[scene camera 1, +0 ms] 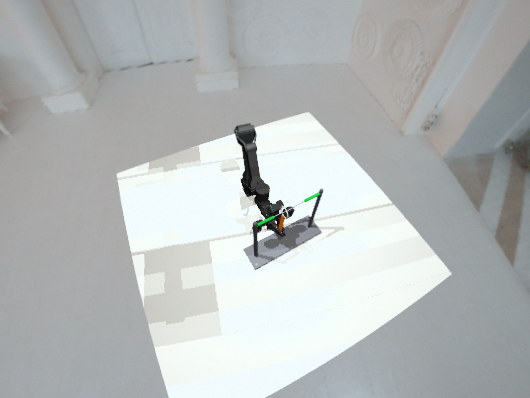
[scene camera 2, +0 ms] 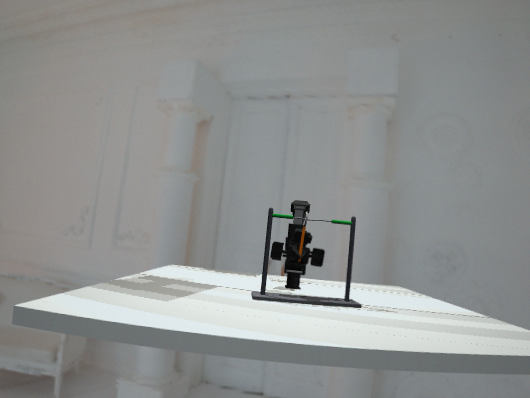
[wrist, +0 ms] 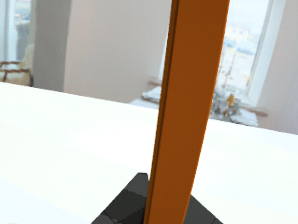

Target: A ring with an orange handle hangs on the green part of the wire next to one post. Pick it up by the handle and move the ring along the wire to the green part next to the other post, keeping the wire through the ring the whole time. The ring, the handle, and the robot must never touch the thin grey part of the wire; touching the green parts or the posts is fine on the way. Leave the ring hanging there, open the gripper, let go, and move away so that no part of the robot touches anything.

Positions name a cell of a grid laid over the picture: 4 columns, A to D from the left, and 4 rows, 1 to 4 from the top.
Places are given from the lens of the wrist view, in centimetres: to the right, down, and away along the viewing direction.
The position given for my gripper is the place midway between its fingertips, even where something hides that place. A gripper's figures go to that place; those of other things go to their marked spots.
my gripper (wrist: C4): 0, 3, 9
ring (wrist: C1): 1, -1, 4
